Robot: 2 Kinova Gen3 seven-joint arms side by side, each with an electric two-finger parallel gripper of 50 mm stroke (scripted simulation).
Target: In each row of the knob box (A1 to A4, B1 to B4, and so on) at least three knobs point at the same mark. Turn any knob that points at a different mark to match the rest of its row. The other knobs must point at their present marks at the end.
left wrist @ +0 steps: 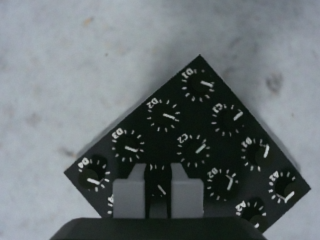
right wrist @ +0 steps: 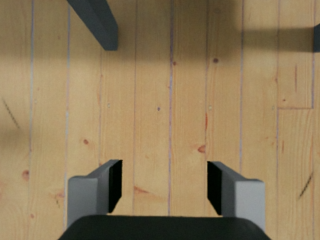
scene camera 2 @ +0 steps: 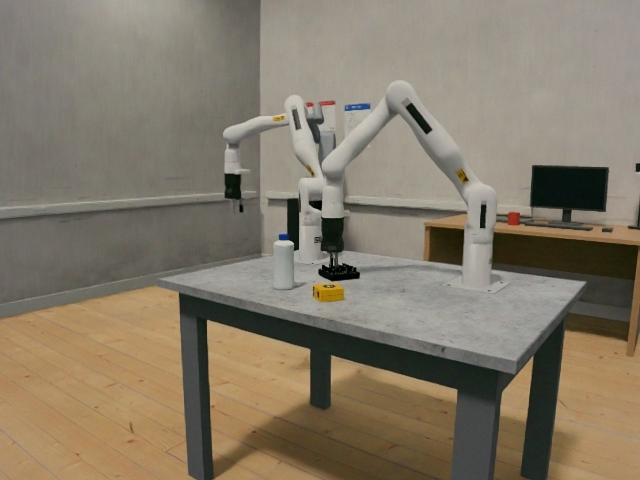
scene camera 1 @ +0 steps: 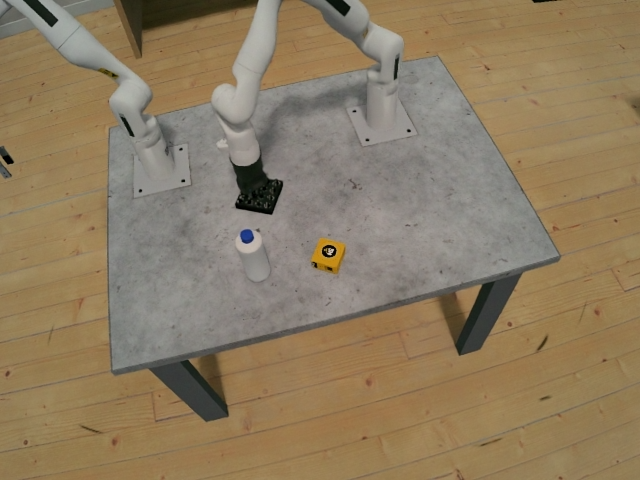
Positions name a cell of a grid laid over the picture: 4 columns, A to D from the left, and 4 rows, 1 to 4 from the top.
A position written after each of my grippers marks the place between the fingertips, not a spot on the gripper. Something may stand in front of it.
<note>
In view: my left gripper (scene camera 2: C3), my right gripper (right wrist: C3) and a white bottle (scene camera 2: B3).
My left gripper is seen too in scene camera 1 (scene camera 1: B2). The left wrist view misses the white bottle: it is out of frame. The right wrist view misses the white bottle: it is out of frame.
</note>
